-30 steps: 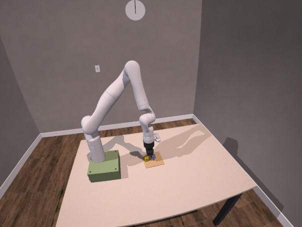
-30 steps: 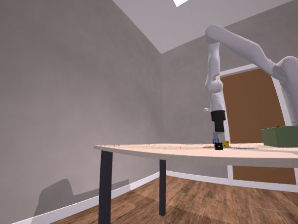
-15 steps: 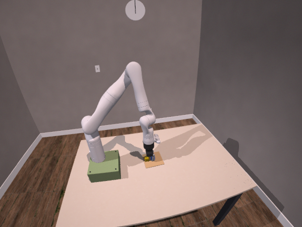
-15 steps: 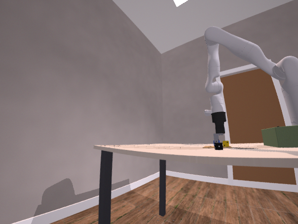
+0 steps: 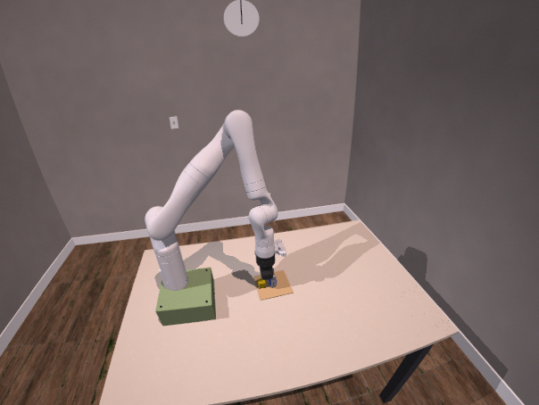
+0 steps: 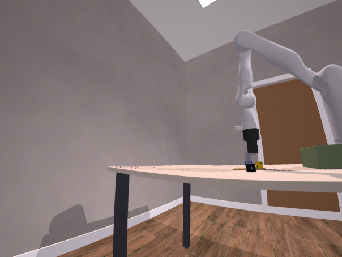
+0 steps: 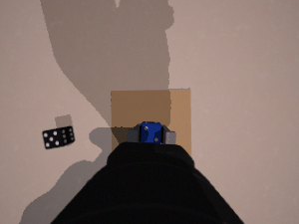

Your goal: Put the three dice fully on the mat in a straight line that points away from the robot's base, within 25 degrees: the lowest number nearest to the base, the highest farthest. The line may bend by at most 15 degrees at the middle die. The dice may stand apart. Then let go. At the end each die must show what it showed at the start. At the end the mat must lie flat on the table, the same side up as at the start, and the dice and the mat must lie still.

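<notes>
Right now my hand is right at the blue die. Also, from my hand: yellow die 50 mm behind, 10 mm below; tan mat 30 mm below; black die 150 mm to the left, 30 mm behind, 10 mm below.
</notes>
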